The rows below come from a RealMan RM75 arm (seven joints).
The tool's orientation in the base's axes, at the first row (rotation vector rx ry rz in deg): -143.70 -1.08 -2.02
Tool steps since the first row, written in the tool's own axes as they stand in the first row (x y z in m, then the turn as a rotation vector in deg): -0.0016 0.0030 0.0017 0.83 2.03 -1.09; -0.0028 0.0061 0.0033 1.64 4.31 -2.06; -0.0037 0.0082 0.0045 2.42 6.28 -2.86; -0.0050 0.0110 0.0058 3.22 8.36 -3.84; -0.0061 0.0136 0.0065 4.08 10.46 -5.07
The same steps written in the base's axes. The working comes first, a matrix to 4 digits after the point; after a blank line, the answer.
The tool's axes in the first row as the columns of a matrix, in the base's axes (used below as rounded here):
0.9995 0.0219 0.0209
0.0053 -0.8060 0.5919
0.0298 -0.5915 -0.8058

-0.0015 -0.0014 -0.0032 0.85 -2.28 -0.30; -0.0026 -0.0030 -0.0064 1.69 -4.68 -0.84; -0.0034 -0.0040 -0.0086 2.50 -6.74 -1.34; -0.0046 -0.0055 -0.0113 3.32 -8.99 -1.75; -0.0057 -0.0071 -0.0135 4.20 -11.41 -1.98
